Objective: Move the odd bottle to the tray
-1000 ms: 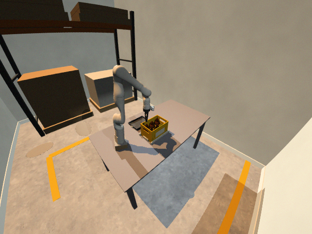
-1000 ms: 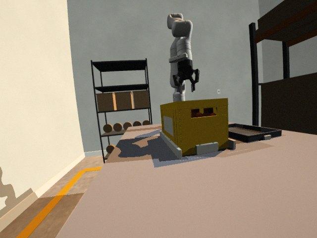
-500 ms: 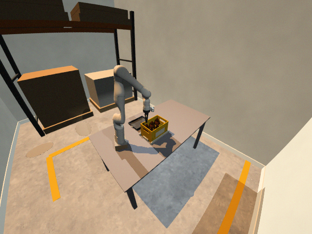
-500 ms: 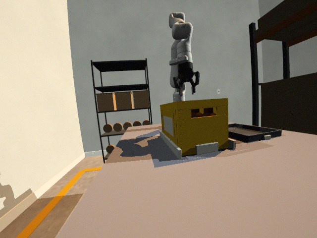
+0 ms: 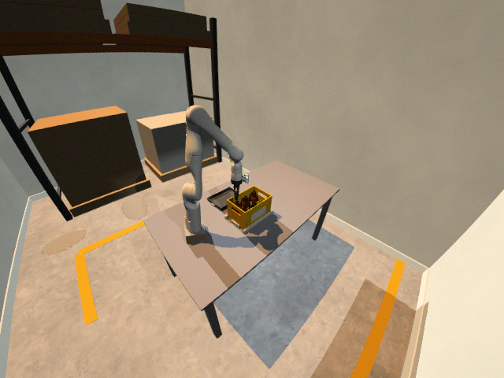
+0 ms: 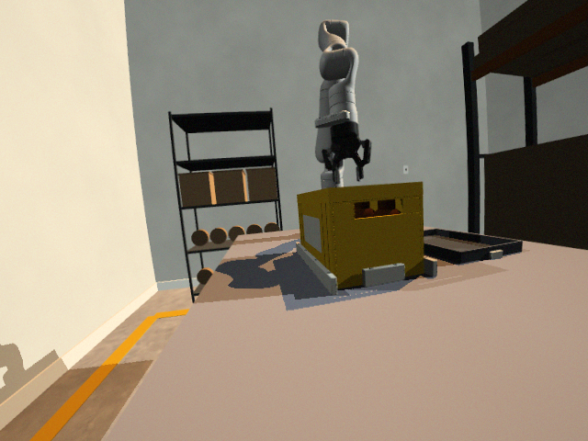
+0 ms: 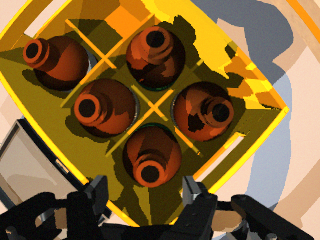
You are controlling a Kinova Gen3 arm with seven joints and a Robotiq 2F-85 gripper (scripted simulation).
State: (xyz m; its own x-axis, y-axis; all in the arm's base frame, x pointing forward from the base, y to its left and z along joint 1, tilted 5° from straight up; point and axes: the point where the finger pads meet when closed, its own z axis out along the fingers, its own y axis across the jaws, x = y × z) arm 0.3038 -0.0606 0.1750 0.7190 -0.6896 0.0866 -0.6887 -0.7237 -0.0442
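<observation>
Now: the brown bottle 120 mm below my hand, 90 mm to the right of it and 10 mm behind it. Also, from my hand: dark tray: 250 mm to the left, 200 mm below, 80 mm ahead; yellow crate: 130 mm below, 80 mm ahead, 40 mm to the right.
</observation>
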